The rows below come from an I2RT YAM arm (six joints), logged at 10 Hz.
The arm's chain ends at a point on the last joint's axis. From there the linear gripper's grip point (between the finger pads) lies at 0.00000 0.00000 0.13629 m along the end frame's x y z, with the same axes.
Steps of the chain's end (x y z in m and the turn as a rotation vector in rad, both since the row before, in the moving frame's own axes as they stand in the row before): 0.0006 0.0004 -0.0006 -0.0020 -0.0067 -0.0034; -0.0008 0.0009 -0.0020 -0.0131 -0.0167 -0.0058; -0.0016 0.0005 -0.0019 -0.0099 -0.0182 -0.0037; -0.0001 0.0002 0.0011 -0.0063 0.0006 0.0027; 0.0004 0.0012 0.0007 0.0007 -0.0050 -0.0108; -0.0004 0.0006 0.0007 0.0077 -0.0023 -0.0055; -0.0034 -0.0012 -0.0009 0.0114 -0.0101 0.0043; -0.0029 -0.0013 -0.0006 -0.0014 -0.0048 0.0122; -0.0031 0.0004 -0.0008 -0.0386 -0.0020 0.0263; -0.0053 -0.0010 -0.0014 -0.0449 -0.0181 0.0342; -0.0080 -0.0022 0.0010 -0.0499 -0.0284 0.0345; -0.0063 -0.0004 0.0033 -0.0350 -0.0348 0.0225
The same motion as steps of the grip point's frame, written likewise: -0.0003 0.0007 -0.0006 -0.0020 -0.0067 -0.0034; -0.0031 0.0027 -0.0020 -0.0131 -0.0167 -0.0058; -0.0041 0.0019 -0.0019 -0.0099 -0.0182 -0.0037; 0.0000 0.0011 0.0011 -0.0063 0.0006 0.0027; -0.0003 0.0011 0.0007 0.0007 -0.0050 -0.0108; -0.0007 -0.0004 0.0007 0.0077 -0.0023 -0.0055; -0.0048 -0.0028 -0.0009 0.0114 -0.0101 0.0043; -0.0036 -0.0011 -0.0006 -0.0014 -0.0048 0.0122; -0.0034 0.0057 -0.0009 -0.0386 -0.0020 0.0263; -0.0079 0.0051 -0.0016 -0.0449 -0.0181 0.0342; -0.0120 0.0045 0.0008 -0.0499 -0.0284 0.0345; -0.0111 0.0043 0.0031 -0.0350 -0.0348 0.0225
